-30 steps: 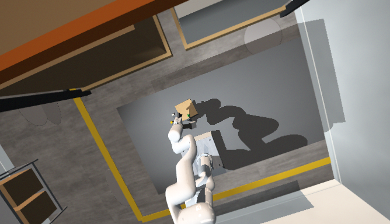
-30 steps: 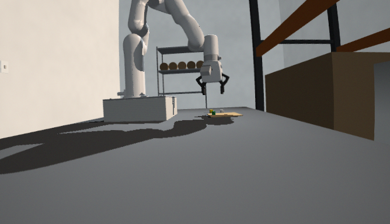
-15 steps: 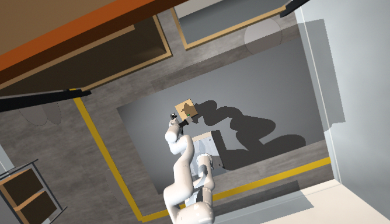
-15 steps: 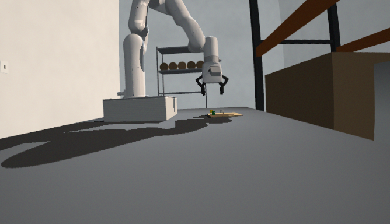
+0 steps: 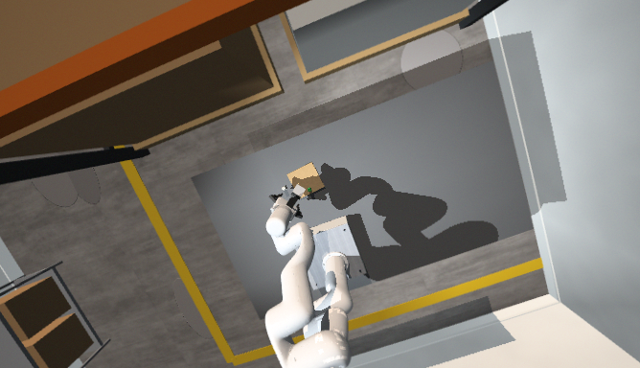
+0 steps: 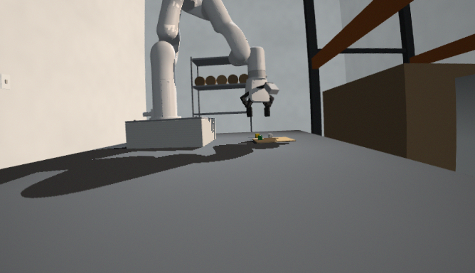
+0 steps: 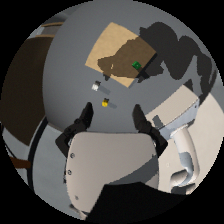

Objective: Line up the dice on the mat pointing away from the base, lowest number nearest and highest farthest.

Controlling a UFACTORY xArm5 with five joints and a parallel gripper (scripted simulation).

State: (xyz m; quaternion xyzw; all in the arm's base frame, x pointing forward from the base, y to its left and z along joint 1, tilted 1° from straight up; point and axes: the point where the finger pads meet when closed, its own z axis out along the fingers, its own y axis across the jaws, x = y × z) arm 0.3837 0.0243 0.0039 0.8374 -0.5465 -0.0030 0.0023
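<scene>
My hand is 90 mm above the yellow die and 60 mm to the right of it. The rest, counted from my hand: green die (100 mm to the right, 90 mm below, 20 mm behind); then white die (90 mm below, 50 mm ahead, 10 mm to the left); then tan mat (100 mm to the right, 100 mm below, 30 mm ahead).
</scene>
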